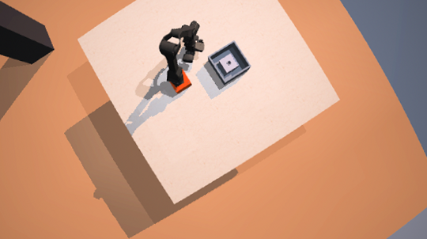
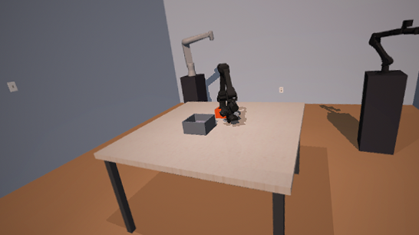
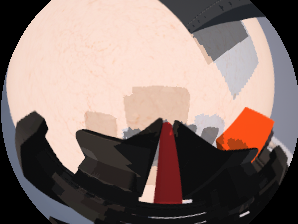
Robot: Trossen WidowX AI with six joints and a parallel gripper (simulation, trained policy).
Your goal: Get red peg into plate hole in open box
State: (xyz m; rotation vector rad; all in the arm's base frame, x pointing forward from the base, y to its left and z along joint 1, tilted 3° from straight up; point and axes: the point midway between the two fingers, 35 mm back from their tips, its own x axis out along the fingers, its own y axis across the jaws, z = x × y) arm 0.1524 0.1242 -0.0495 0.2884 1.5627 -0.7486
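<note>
Now: the plate 180 mm ahead of my gripper tip, 160 mm to the right of it and 40 mm above it. Round my gripper tip: grey box 180 mm ahead, 160 mm to the right, 20 mm above; red peg 10 mm to the left, 40 mm above.
</note>
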